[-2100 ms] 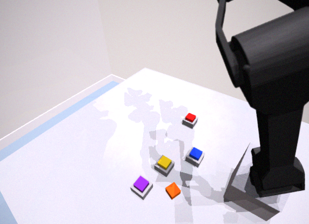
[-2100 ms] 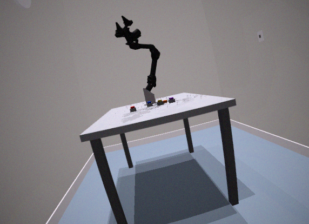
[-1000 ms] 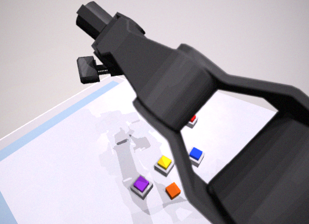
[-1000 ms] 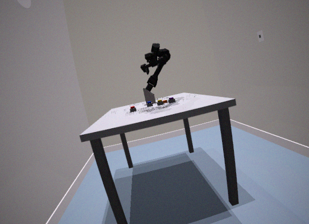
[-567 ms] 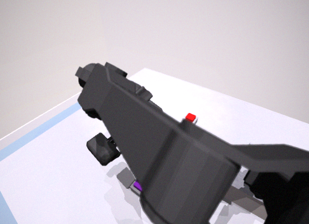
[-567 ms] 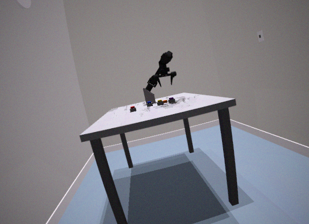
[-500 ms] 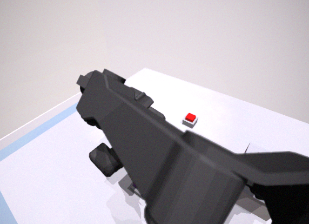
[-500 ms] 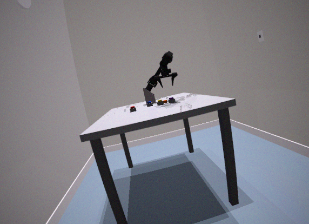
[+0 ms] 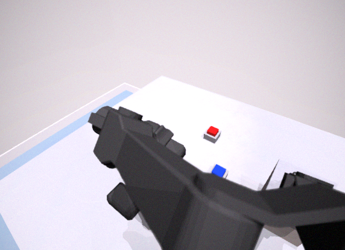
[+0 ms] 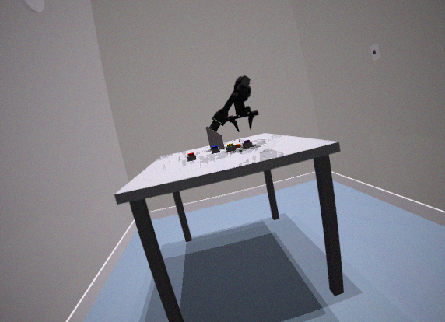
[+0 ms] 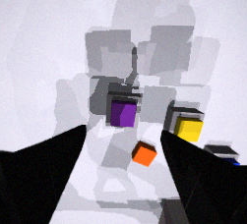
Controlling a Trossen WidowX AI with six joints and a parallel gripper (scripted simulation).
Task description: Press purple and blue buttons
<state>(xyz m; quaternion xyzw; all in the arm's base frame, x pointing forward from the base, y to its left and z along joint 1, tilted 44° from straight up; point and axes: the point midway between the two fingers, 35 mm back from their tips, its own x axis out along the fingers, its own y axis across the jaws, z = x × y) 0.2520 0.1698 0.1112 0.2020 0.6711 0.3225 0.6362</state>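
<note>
The purple button lies 6 cm below my gripper tip and 1 cm behind it. From my gripper tip the other things lie so: small orange block 9 cm below, 8 cm behind, 6 cm to the right; yellow button 10 cm to the right, 6 cm below, 1 cm behind; blue button 19 cm to the right, 7 cm behind, 6 cm below.
</note>
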